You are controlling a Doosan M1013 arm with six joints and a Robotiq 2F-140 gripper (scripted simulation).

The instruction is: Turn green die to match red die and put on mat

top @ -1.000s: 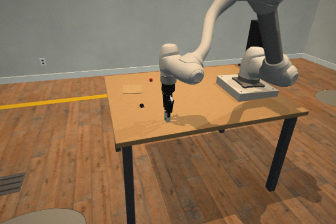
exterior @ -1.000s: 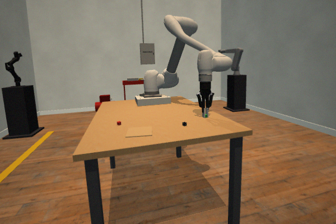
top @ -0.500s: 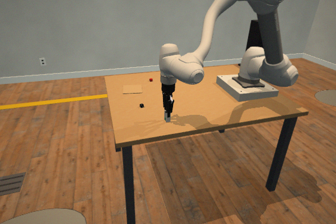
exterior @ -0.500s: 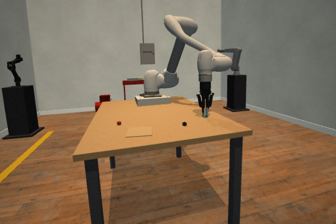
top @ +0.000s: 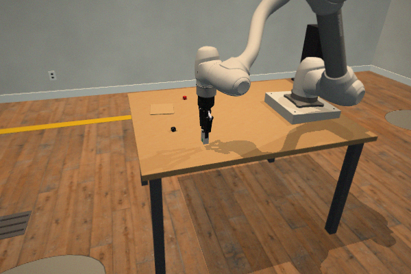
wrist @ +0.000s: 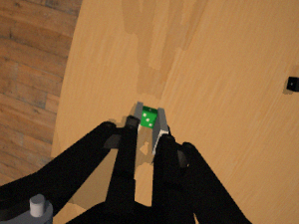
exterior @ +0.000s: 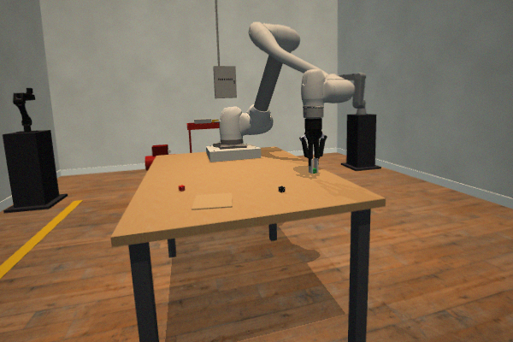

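The tan mat lies 15 cm ahead of my hand, 46 cm to the right of it and 6 cm below it. From my hand the other things lie so: black die (12 cm ahead, 19 cm to the right, 5 cm below); then green die (2 cm below); then red die (2 cm behind, 59 cm to the right, 5 cm below).
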